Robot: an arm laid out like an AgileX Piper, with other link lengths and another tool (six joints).
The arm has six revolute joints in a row. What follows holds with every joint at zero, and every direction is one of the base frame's.
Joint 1 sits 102.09 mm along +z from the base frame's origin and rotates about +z.
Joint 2 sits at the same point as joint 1 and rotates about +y.
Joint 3 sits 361.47 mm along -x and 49.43 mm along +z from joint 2 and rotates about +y.
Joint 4 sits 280.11 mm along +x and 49.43 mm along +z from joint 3 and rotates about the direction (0.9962, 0, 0.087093).
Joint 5 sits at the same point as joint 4 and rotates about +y.
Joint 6 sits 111.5 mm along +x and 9.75 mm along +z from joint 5 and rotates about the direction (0.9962, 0, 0.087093).
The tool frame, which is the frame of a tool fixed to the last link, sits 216 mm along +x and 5 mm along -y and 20.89 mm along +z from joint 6; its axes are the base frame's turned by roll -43.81, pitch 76.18 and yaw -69.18 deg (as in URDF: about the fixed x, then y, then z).
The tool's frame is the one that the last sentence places.
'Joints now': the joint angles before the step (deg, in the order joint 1, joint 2, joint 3, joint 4, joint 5, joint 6). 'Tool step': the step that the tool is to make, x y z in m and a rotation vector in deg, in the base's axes. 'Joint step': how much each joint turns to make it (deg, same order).
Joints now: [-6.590 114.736 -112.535 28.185 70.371 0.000]
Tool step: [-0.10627 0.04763 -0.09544 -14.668 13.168 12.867]
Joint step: [12.443 -3.311 15.069 -14.942 1.176 0.747]
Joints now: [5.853 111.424 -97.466 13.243 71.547 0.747]
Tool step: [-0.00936 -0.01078 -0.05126 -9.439 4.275 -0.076]
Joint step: [4.849 4.370 0.992 -9.789 -0.714 6.899]
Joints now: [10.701 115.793 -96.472 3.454 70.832 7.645]
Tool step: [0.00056 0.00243 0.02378 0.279 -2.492 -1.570]
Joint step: [0.532 -2.848 0.289 -0.449 -0.059 2.216]
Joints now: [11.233 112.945 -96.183 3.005 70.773 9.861]
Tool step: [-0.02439 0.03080 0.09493 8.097 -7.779 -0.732]
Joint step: [0.000 -12.329 2.662 6.461 0.452 0.000]
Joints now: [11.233 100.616 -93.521 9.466 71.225 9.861]
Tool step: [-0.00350 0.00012 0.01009 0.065 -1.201 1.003]
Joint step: [0.000 -1.438 0.348 0.142 0.066 -1.057]
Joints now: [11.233 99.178 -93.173 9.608 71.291 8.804]
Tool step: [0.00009 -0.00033 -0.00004 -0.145 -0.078 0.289]
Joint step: [0.000 0.000 0.000 -0.064 0.001 -0.307]
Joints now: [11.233 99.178 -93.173 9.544 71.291 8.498]
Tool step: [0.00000 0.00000 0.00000 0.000 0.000 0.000]
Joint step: [0.000 0.000 0.000 0.000 0.000 0.000]
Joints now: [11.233 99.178 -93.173 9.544 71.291 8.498]
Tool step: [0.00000 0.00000 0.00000 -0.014 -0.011 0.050]
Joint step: [0.000 -0.001 0.001 0.000 0.000 -0.054]
